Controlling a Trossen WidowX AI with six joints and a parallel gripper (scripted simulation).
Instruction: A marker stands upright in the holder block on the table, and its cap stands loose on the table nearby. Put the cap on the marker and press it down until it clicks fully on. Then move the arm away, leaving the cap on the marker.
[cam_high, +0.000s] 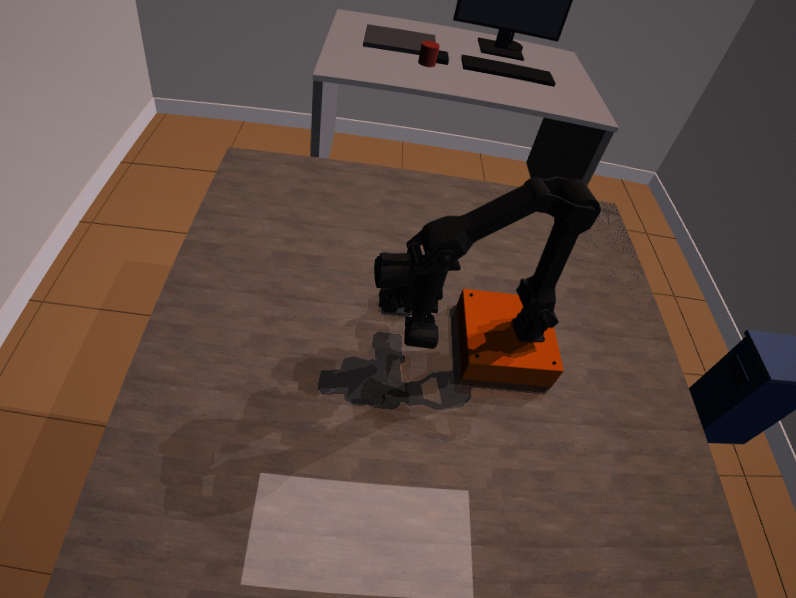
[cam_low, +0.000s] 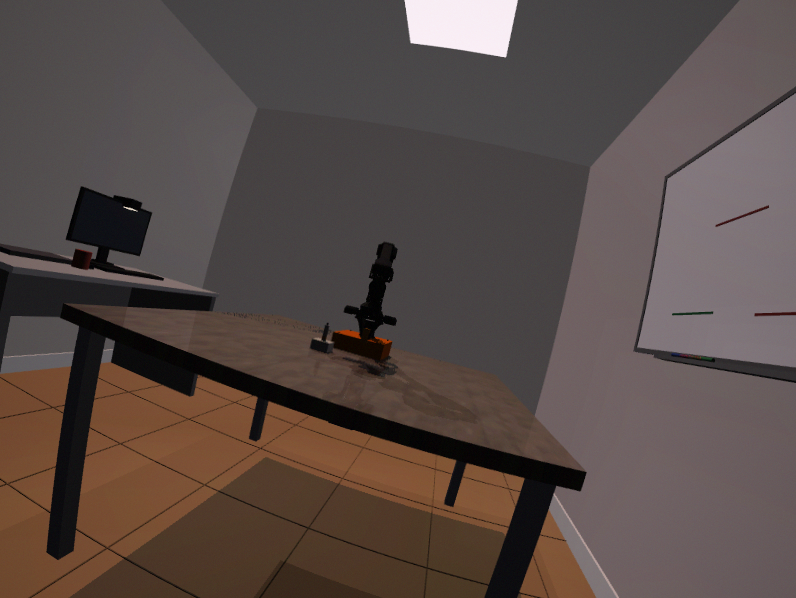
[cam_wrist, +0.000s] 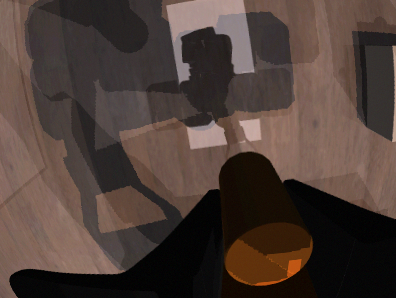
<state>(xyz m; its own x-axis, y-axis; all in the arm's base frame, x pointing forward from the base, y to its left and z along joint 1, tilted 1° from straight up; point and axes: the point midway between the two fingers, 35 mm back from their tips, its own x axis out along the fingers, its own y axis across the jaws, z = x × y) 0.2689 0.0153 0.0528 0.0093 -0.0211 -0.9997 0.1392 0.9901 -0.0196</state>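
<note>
Now: gripper tip 14 cm to the left of the marker and 1 cm short of it. From my gripper tip the other things lie so: holder block (14 cm to the right, 6 cm below, 1 cm ahead); then orange cap (1 cm above).
</note>
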